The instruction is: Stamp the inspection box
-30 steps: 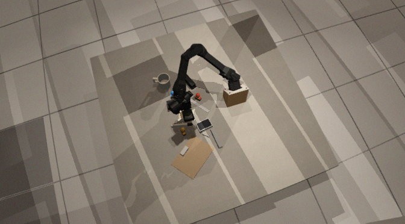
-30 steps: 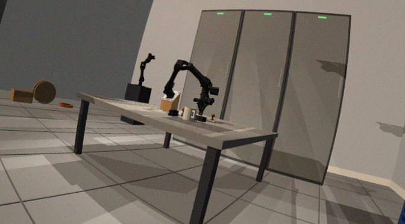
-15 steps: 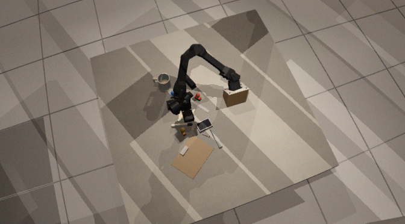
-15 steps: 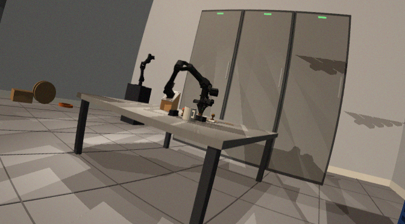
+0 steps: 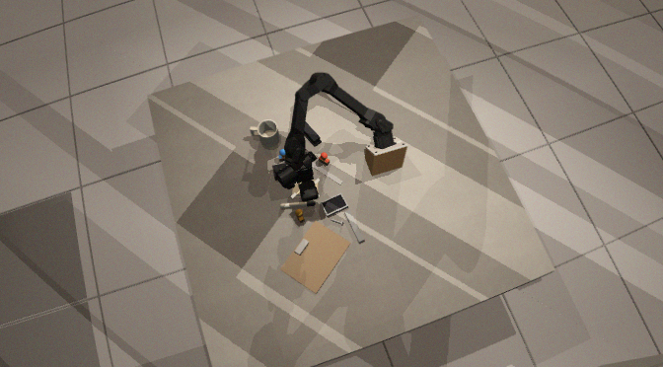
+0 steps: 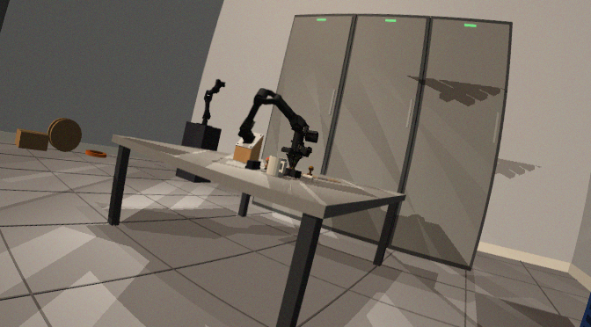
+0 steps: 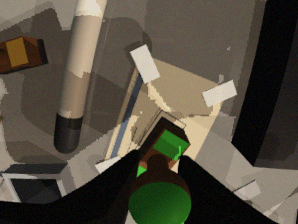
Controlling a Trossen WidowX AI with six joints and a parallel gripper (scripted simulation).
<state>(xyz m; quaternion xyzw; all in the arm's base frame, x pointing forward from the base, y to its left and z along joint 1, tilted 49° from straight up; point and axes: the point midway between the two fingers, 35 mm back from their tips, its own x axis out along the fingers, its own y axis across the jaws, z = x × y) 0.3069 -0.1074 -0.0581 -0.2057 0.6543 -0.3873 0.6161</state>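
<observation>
Right now the beige card is 40 mm below my gripper tip. Also, from my gripper tip: black block: 30 mm ahead, 100 mm to the right, 20 mm below; white marker: 40 mm ahead, 60 mm to the left, 30 mm below; green-knobbed stamp: right at my gripper tip.
</observation>
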